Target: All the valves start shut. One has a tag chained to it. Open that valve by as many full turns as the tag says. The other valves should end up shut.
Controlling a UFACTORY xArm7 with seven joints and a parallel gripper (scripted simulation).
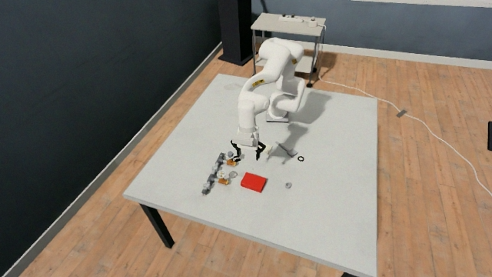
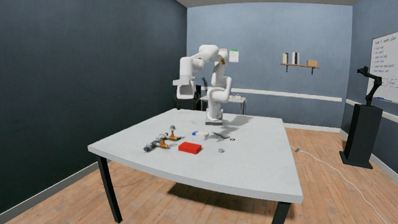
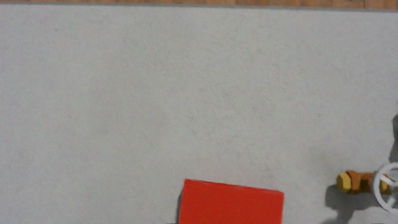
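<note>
The black tag is 12 cm behind my hand, 19 cm to the right of it and 26 cm below it. The rest, counted from my hand: red block: 3 cm behind, 25 cm below; grey nut: 11 cm behind, 17 cm to the left, 26 cm below; blue box: 29 cm behind, 9 cm to the right, 26 cm below.
</note>
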